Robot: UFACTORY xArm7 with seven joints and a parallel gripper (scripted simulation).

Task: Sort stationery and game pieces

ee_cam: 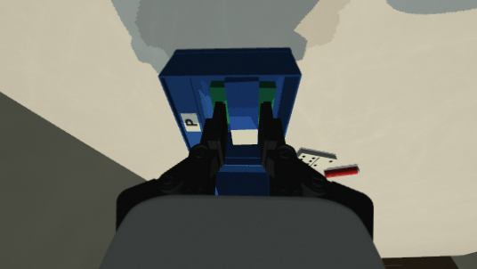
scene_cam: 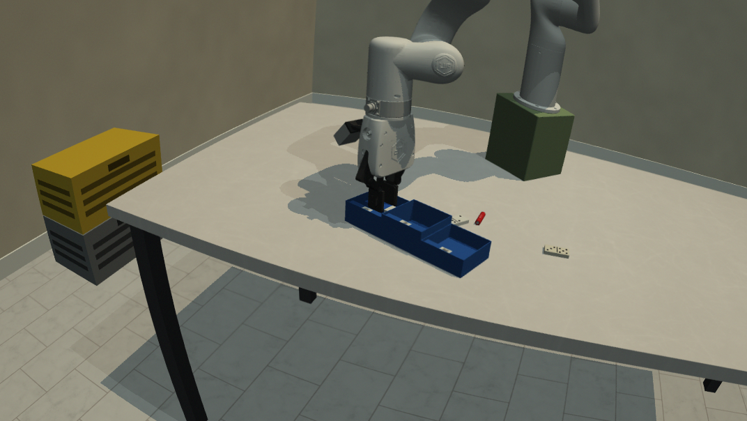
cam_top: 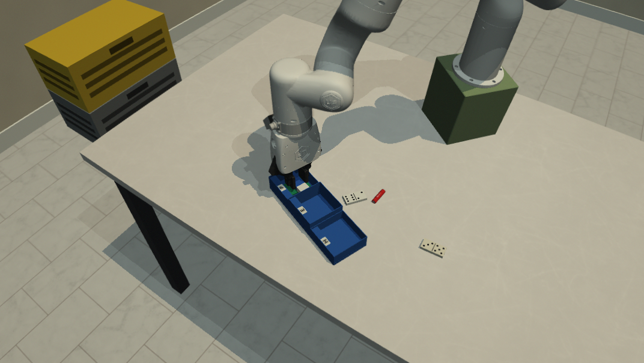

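Right now the blue-and-white eraser is 20 mm below my hand and 10 mm to the left of it. The rest, counted from my hand: red cylinder: 170 mm to the left, 80 mm behind, 40 mm below; blue three-part bin: 70 mm to the left, 40 mm ahead, 20 mm below; green block: 40 mm below.
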